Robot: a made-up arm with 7 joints.
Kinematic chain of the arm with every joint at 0, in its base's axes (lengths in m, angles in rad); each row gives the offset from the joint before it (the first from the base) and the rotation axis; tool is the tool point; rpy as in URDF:
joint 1: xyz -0.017 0.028 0.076 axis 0 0.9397 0.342
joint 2: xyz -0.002 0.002 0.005 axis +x
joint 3: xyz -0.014 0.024 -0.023 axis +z
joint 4: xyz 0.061 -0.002 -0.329 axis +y
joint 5: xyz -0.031 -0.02 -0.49 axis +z
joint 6: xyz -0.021 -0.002 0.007 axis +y
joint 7: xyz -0.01 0.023 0 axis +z
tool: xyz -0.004 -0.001 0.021 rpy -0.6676 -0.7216 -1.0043
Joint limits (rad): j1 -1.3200..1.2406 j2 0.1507..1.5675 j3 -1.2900..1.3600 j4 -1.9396..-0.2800 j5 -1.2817..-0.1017 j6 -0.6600..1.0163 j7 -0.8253..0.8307
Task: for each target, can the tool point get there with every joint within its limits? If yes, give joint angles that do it. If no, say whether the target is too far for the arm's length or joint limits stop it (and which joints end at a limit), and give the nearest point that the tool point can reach.
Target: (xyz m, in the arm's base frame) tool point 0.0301 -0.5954 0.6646
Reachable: no: joint limits stop it (at a limit: joint 1, joint 2, joint 4, joint 5, joint 6) | nearest point 0.2340 -0.3451 0.3453 | short by 0.454 m
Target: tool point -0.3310 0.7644 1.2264
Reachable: no: too far | nearest point -0.1144 0.5285 0.6320 | short by 0.675 m
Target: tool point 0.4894 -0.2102 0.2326
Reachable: yes | joints -0.9847 0.2887 -0.3779 -1.7263 -0.9760 0.3330 -0.3292
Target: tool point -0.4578 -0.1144 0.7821
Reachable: no: joint limits stop it (at a limit: joint 1, joint 2, joint 4, joint 5, joint 6, joint 7) | nearest point -0.2111 0.1900 0.5755 | short by 0.443 m
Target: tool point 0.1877 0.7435 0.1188
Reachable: yes | joints 0.7455 1.2545 0.8662 -1.2658 -0.5326 -0.4043 -0.2063
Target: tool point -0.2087 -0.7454 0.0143
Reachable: no: joint limits stop it (at a limit: joint 1, joint 2, joint 3, joint 4, joint 5, joint 6, joint 7) | nearest point 0.1198 -0.4711 0.0240 | short by 0.428 m
